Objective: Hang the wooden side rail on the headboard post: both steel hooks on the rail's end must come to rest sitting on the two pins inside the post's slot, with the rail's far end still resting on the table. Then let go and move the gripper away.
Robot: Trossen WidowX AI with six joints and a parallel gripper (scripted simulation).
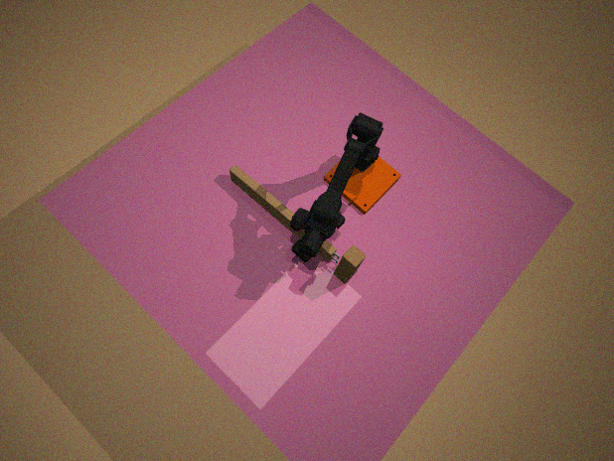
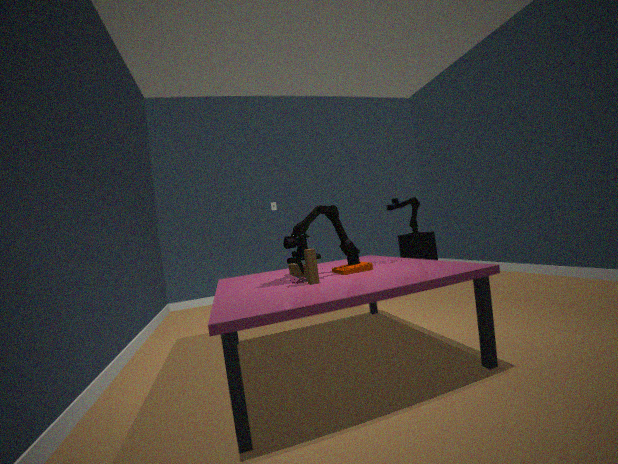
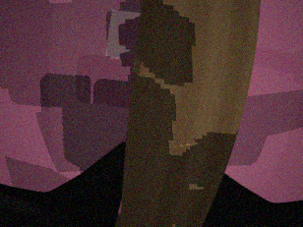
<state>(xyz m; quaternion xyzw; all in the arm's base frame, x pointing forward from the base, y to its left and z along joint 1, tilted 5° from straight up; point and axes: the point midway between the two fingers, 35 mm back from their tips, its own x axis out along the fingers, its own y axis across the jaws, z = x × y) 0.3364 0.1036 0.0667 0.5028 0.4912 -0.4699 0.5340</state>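
My gripper tip is 130 mm to the right of the headboard post, 40 mm below it and 10 mm past it.
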